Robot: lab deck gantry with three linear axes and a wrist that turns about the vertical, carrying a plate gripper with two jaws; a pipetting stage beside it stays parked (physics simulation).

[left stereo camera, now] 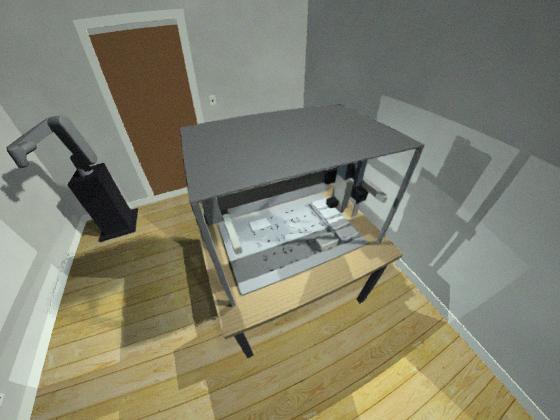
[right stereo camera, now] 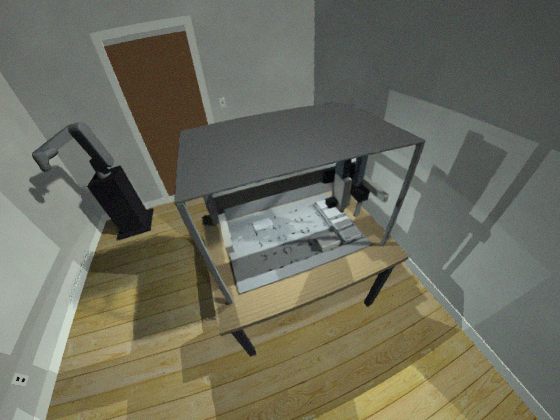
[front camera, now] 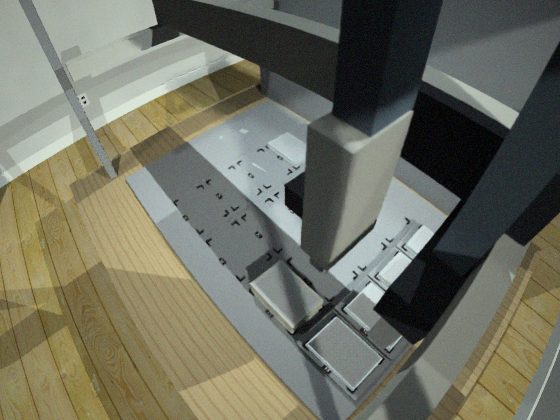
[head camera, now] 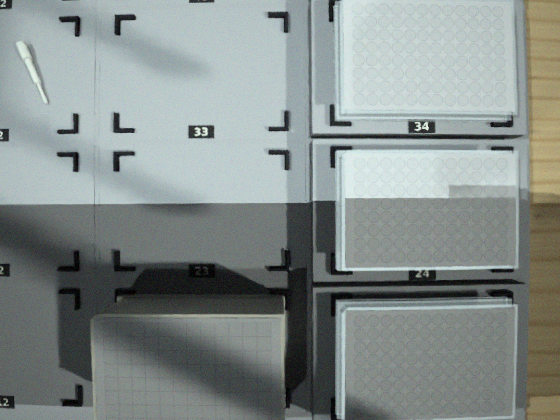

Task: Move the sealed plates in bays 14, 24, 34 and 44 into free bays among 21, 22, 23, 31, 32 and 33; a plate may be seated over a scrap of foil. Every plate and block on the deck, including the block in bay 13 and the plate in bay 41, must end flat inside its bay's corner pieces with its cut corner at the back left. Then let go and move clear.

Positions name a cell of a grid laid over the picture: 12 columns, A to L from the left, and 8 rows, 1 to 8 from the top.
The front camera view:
my gripper: I7
thick cream block: F6
grey wall panel: K2
